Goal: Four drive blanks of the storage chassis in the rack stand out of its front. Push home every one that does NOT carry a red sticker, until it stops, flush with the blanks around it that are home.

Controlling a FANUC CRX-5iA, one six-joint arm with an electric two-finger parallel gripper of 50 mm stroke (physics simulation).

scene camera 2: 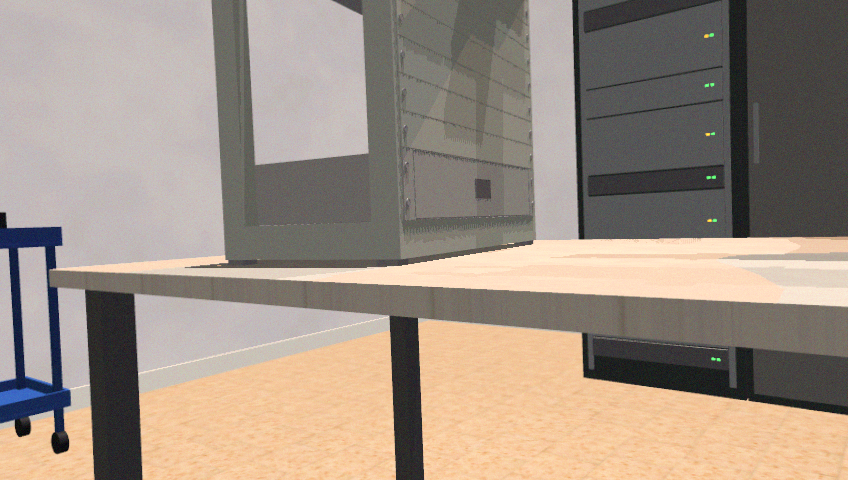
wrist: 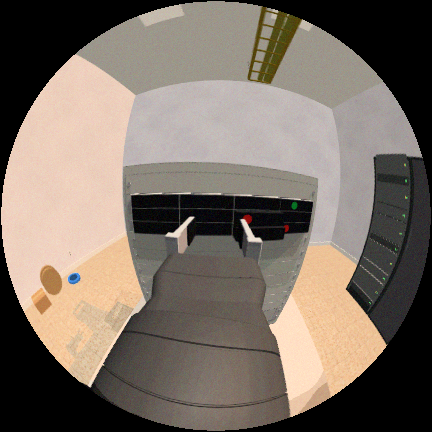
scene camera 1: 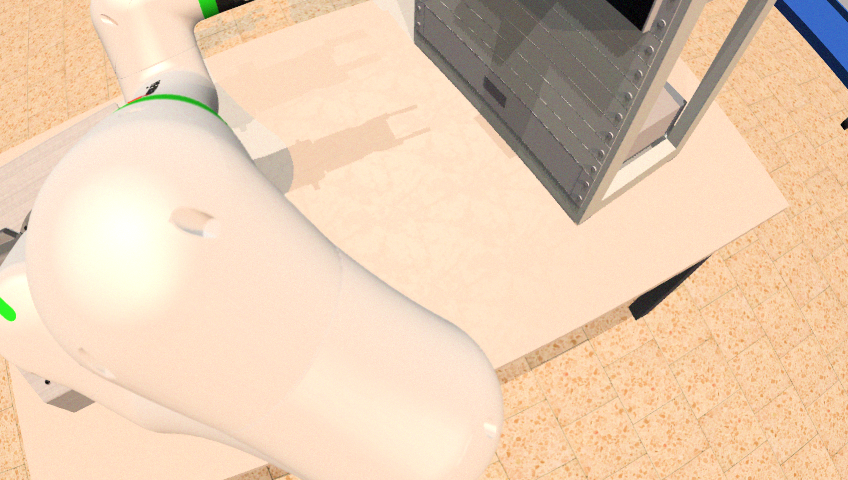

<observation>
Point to a grey rack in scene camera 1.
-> At 575, 96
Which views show the grey rack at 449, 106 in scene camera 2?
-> Scene camera 2, the wrist view and scene camera 1: all of them.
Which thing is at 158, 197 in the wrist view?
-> A grey rack.
</observation>
